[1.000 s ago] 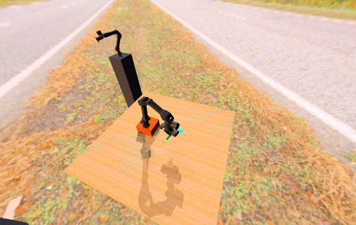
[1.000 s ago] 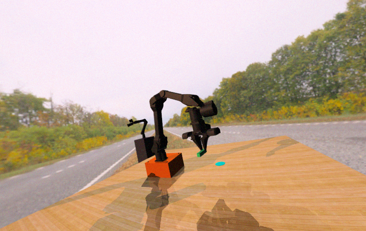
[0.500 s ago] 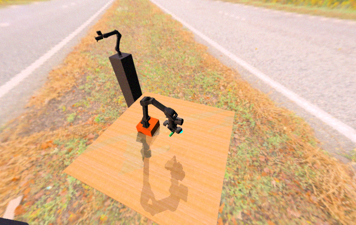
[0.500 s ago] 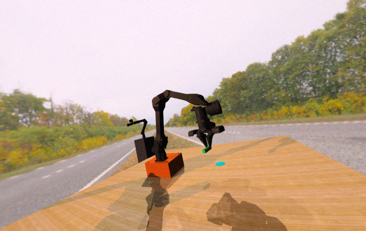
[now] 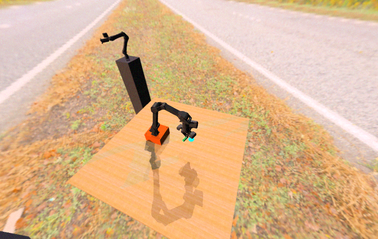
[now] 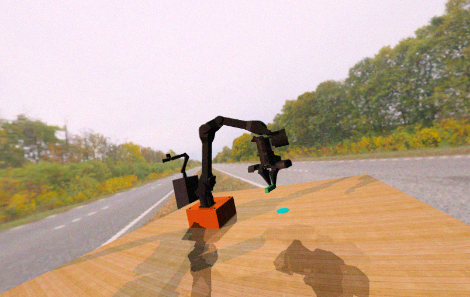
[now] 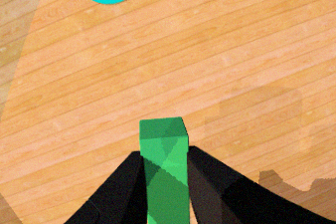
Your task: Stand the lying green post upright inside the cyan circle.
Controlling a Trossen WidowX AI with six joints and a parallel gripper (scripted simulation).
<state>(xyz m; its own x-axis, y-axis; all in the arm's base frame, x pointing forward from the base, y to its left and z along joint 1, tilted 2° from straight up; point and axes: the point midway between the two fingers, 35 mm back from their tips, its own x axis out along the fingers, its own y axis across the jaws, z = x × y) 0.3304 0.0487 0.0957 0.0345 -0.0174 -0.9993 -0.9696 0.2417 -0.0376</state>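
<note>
The cyan circle is 140 mm below my gripper tip, 100 mm to the left of it and 10 mm behind it. Also, from my gripper tip: green post 20 mm to the right.
</note>
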